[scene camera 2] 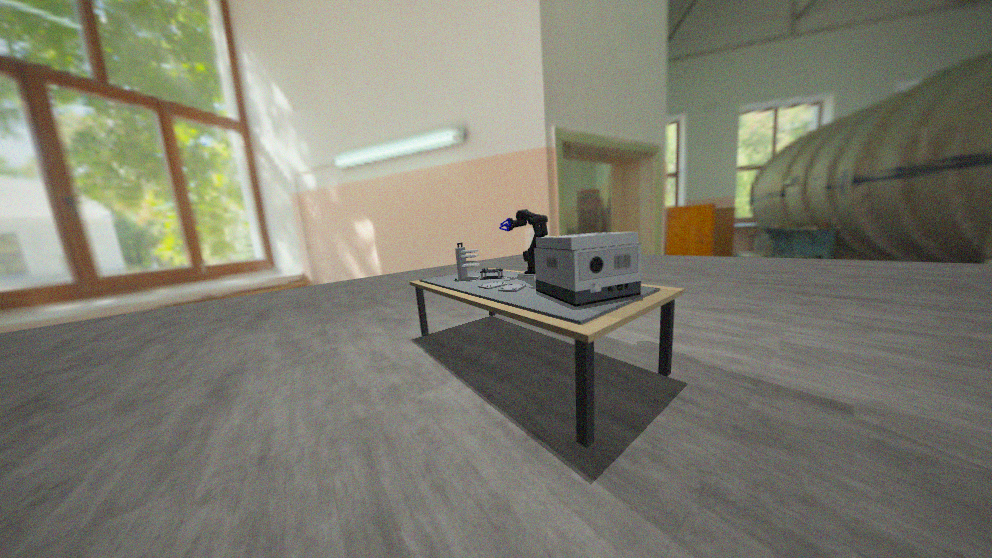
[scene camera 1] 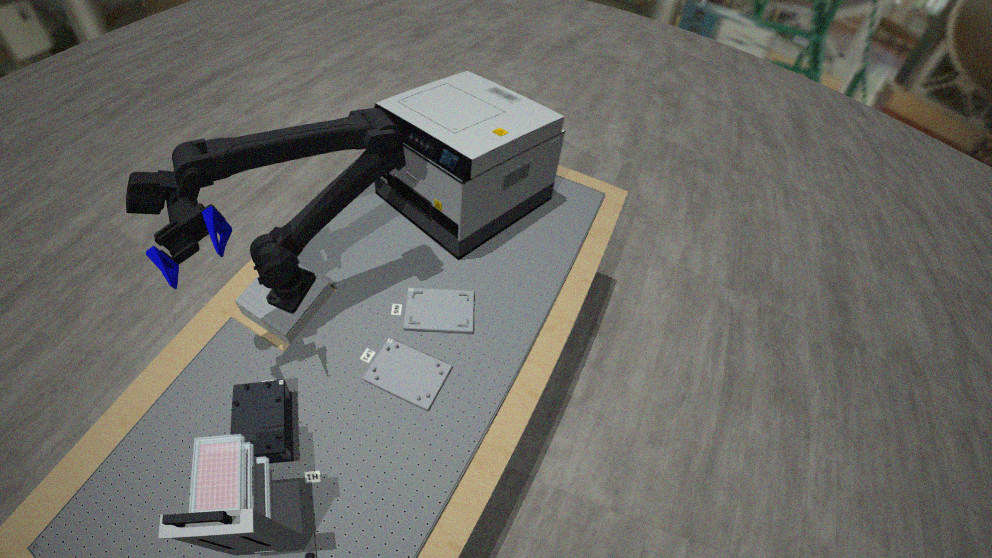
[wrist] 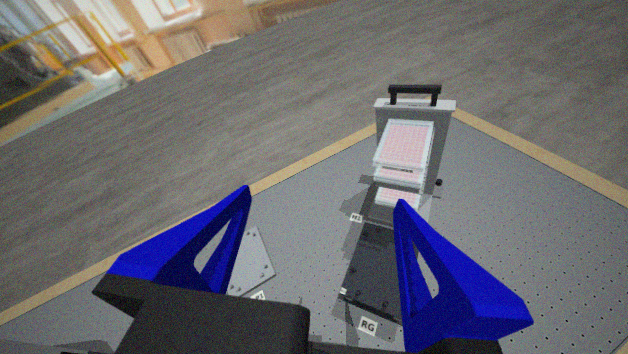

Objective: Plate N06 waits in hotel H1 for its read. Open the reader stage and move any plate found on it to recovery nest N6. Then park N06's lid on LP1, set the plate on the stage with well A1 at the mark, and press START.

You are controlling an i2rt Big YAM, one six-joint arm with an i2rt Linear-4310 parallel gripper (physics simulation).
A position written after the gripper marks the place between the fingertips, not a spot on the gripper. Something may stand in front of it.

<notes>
The gripper (scene camera 1: 196, 271) is open and holds nothing. Further things: a reader (scene camera 1: 467, 207), an N6 plate nest (scene camera 1: 427, 310) and a deck (scene camera 1: 387, 467).
The gripper also shows in the wrist view (wrist: 321, 198). The deck also shows in scene camera 2 (scene camera 2: 528, 297) and in the wrist view (wrist: 549, 239).
</notes>
